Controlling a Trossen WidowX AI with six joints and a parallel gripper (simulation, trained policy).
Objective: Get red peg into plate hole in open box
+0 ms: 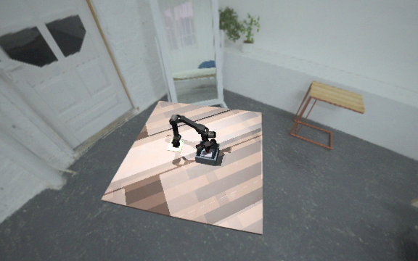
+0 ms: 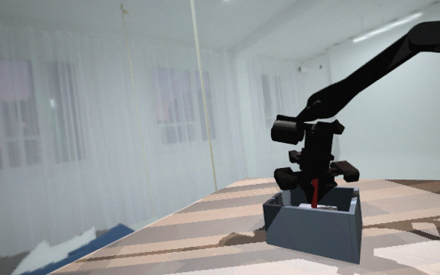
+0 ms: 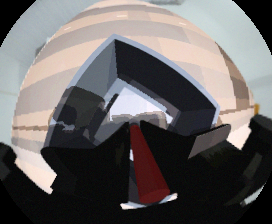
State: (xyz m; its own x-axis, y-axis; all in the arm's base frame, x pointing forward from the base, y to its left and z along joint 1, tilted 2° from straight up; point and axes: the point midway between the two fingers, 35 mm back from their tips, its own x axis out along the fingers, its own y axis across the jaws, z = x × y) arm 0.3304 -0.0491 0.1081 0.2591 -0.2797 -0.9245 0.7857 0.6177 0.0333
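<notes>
The red peg lies 3 cm above my gripper tip, 1 cm to the left of it and 1 cm behind it. Also, from my gripper tip: pale plate: 3 cm below, 1 cm to the left; then grey box: 5 cm below, 1 cm to the left.
</notes>
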